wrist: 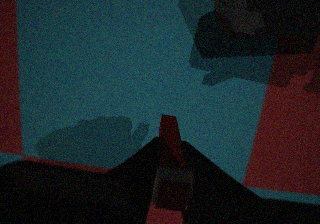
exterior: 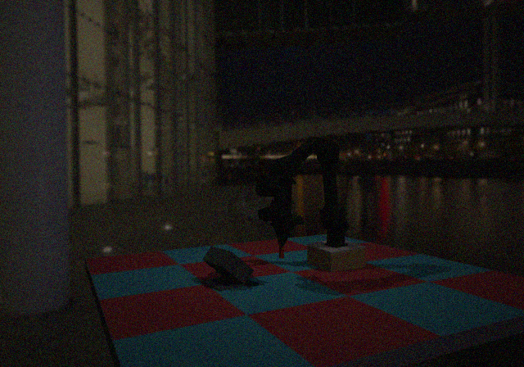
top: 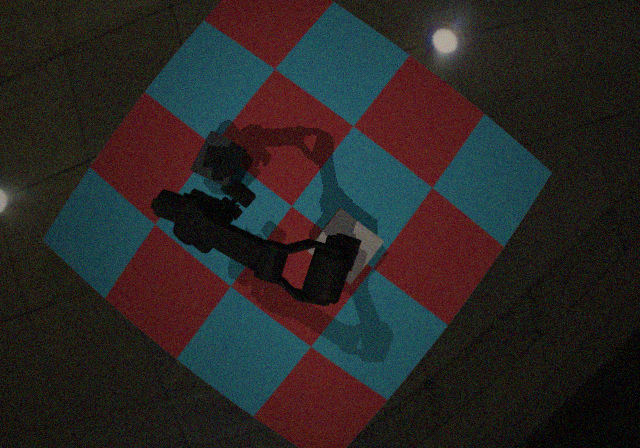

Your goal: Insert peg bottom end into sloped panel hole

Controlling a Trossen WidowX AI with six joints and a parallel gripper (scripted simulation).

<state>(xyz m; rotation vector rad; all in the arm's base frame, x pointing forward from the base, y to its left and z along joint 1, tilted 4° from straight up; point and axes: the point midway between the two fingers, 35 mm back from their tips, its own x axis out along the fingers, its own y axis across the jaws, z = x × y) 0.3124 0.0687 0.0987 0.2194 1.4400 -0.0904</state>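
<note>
Now: gripper tip 130 mm short of the grey sloped panel, 120 mm to the left of it and 70 mm above it. From my gripper tip the other things lie so: red peg: 20 mm above.
</note>
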